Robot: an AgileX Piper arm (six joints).
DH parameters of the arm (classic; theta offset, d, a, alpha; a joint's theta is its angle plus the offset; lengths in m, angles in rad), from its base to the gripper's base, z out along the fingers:
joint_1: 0 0.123 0 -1.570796
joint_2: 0.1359 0 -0.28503 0
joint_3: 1.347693 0 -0.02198 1.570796
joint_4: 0 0.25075 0 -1.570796
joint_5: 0 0 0 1.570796
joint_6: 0 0.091 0 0
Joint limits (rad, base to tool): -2.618..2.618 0..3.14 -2.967..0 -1.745..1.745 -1.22..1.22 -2.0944..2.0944
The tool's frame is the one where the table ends.
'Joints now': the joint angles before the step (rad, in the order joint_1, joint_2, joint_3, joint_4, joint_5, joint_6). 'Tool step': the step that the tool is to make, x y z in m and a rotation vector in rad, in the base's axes. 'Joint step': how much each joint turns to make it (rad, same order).
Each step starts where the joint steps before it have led.
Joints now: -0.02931 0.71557 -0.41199 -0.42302 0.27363 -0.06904
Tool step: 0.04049 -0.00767 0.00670 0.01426 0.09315 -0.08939
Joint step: -0.00003 0.21322 -0.12968 -0.18613 0.05022 0.23013
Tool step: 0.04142 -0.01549 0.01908 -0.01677 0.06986 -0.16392
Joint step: -0.00969 0.18661 -0.19607 -0.13801 0.15793 0.17832
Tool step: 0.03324 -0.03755 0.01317 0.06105 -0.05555 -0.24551
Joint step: -0.11774 0.15064 -0.15685 -0.08870 0.04386 0.21486
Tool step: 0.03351 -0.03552 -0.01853 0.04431 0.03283 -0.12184
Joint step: -0.09858 0.17932 -0.10317 -0.01596 -0.01541 0.06684
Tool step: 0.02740 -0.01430 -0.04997 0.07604 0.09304 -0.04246
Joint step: -0.02592 0.18178 -0.02723 -0.00469 -0.03357 0.06330
